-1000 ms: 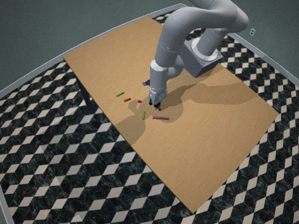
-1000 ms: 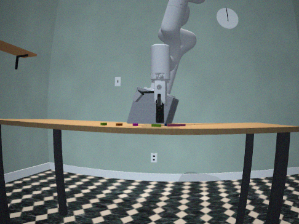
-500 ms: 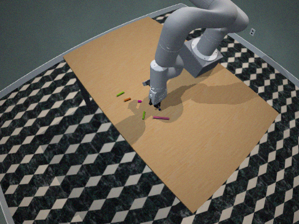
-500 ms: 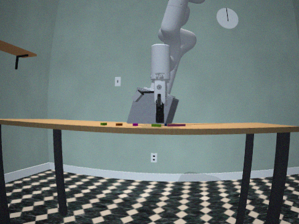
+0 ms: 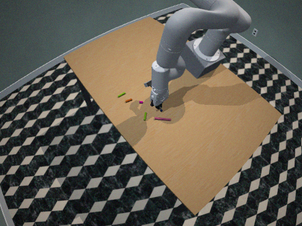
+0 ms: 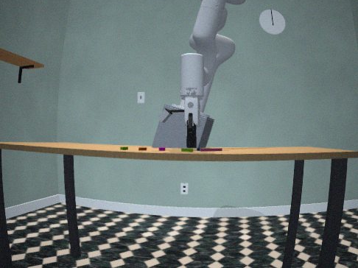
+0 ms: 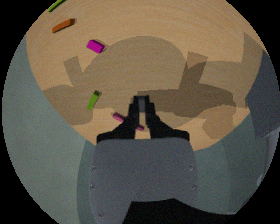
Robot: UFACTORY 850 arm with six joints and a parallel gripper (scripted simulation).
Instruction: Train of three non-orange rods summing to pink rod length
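The blue rod is 3 cm to the left of my hand and 3 cm below it. Also, from my hand: magenta rod (6 cm ahead, 9 cm to the right, 3 cm below); pink rod (3 cm ahead, 8 cm to the left, 3 cm below); grey rod (2 cm below).
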